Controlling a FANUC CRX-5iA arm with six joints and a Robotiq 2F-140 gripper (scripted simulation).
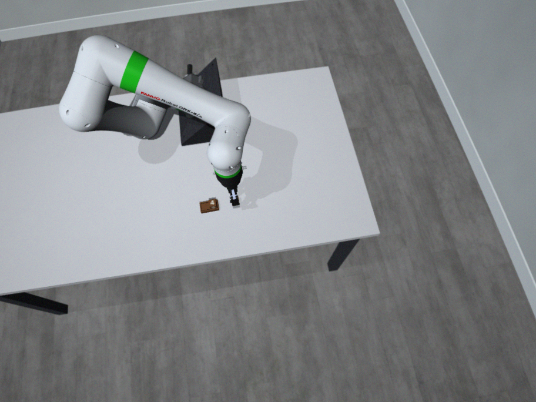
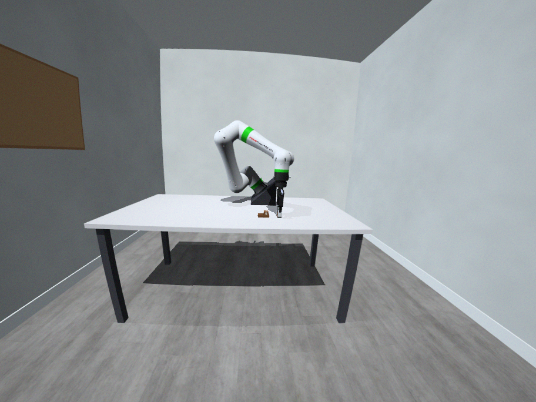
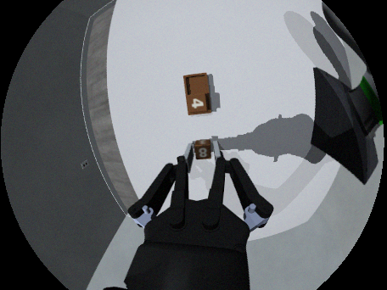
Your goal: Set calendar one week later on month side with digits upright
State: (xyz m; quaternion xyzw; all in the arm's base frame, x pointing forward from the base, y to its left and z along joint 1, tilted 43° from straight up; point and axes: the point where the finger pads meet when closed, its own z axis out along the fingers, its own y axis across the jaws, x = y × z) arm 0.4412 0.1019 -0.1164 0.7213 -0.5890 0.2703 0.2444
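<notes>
Now: hand 1 cm short of the brown cube, 9 cm to the left of it and 2 cm above it. From my hand the other things lie so: brown wooden tray (1 cm ahead, 11 cm to the right, 3 cm below).
</notes>
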